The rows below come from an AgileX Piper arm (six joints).
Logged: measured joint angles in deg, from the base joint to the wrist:
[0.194 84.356 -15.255 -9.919 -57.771 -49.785]
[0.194 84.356 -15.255 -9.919 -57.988 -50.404]
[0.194 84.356 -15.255 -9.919 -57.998 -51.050]
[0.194 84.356 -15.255 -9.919 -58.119 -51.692]
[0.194 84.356 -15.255 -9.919 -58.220 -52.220]
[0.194 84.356 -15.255 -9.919 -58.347 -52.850]
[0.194 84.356 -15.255 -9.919 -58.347 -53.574]
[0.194 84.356 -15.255 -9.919 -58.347 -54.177]
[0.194 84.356 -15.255 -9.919 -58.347 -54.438]
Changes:
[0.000 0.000 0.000 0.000 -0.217 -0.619]
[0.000 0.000 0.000 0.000 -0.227 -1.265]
[0.000 0.000 0.000 0.000 -0.348 -1.907]
[0.000 0.000 0.000 0.000 -0.449 -2.435]
[0.000 0.000 0.000 0.000 -0.576 -3.065]
[0.000 0.000 0.000 0.000 -0.576 -3.789]
[0.000 0.000 0.000 0.000 -0.576 -4.392]
[0.000 0.000 0.000 0.000 -0.576 -4.653]

